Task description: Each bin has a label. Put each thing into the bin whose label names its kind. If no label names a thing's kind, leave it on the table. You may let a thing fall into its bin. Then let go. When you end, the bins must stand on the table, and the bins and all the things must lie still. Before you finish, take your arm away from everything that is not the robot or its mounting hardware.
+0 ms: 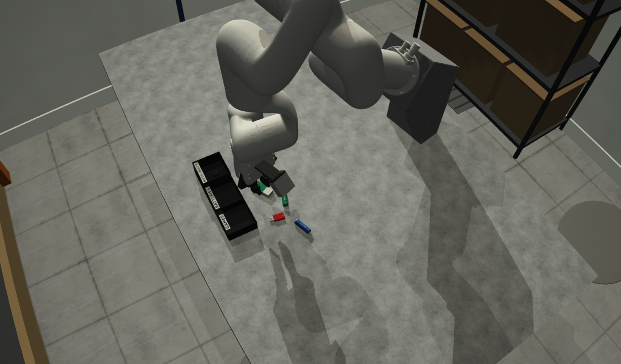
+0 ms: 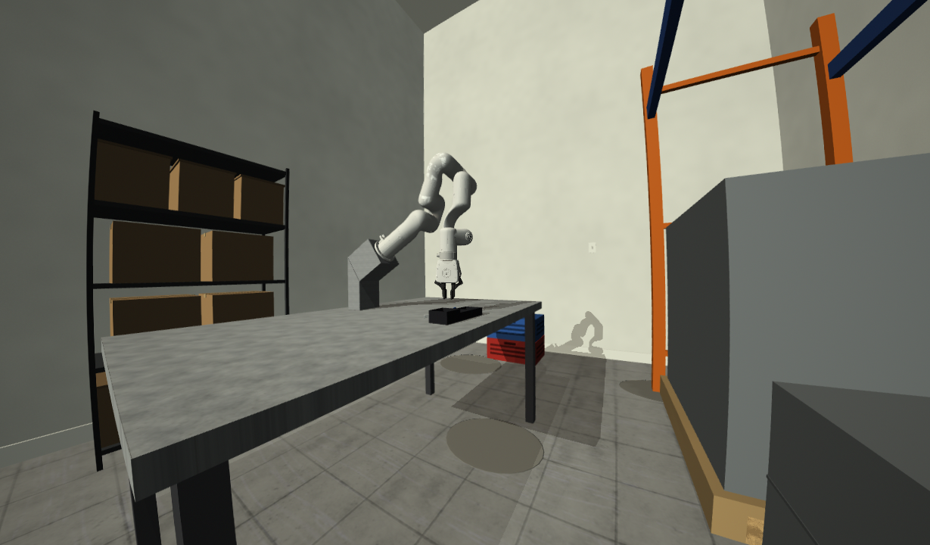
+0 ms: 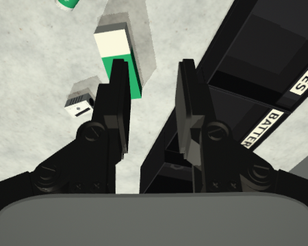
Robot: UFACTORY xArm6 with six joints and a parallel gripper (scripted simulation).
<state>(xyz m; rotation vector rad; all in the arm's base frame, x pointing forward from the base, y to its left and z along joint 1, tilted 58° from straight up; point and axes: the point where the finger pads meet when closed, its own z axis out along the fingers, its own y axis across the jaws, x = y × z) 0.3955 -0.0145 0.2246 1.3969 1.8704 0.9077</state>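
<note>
Now: hand 6 cm past the blue battery, 12 cm to the right of it and 8 cm above it. From my hand the other things lie so: white cartridge (2 cm behind, 3 cm to the right, 8 cm below); then red USB stick (1 cm behind, 6 cm to the left, 9 cm below); then green battery (6 cm behind, 2 cm to the left, 8 cm below).
</note>
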